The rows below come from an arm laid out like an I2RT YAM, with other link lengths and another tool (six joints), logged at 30 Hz.
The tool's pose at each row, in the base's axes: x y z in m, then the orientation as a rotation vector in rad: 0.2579 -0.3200 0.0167 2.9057 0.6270 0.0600; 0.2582 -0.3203 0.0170 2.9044 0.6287 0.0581; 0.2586 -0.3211 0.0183 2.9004 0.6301 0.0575; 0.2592 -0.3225 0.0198 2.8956 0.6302 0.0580; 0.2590 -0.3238 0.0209 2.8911 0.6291 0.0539; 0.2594 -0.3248 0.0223 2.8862 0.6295 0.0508; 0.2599 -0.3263 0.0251 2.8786 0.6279 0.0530; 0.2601 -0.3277 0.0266 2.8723 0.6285 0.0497; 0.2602 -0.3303 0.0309 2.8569 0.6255 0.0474; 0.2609 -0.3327 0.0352 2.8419 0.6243 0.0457; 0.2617 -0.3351 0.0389 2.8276 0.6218 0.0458; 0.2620 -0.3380 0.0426 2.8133 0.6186 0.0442; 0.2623 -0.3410 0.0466 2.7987 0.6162 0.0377
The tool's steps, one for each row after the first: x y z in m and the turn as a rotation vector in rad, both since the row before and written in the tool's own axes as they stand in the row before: 0.0002 0.0004 -0.0002 -0.0007 -0.0013 -0.0014; 0.0000 0.0011 -0.0011 -0.0035 -0.0010 -0.0016; 0.0000 0.0018 -0.0012 -0.0046 -0.0005 -0.0008; -0.0007 0.0013 -0.0009 -0.0040 -0.0036 -0.0003; -0.0001 0.0013 -0.0012 -0.0042 -0.0029 -0.0012; -0.0002 0.0021 -0.0025 -0.0079 -0.0001 0.0000; -0.0004 0.0016 -0.0012 -0.0055 -0.0033 -0.0016; -0.0010 0.0032 -0.0037 -0.0151 -0.0047 -0.0006; -0.0004 0.0033 -0.0037 -0.0144 -0.0040 -0.0017; -0.0003 0.0033 -0.0030 -0.0142 -0.0028 -0.0006; -0.0010 0.0036 -0.0029 -0.0141 -0.0041 -0.0003; -0.0011 0.0038 -0.0031 -0.0136 -0.0073 -0.0013
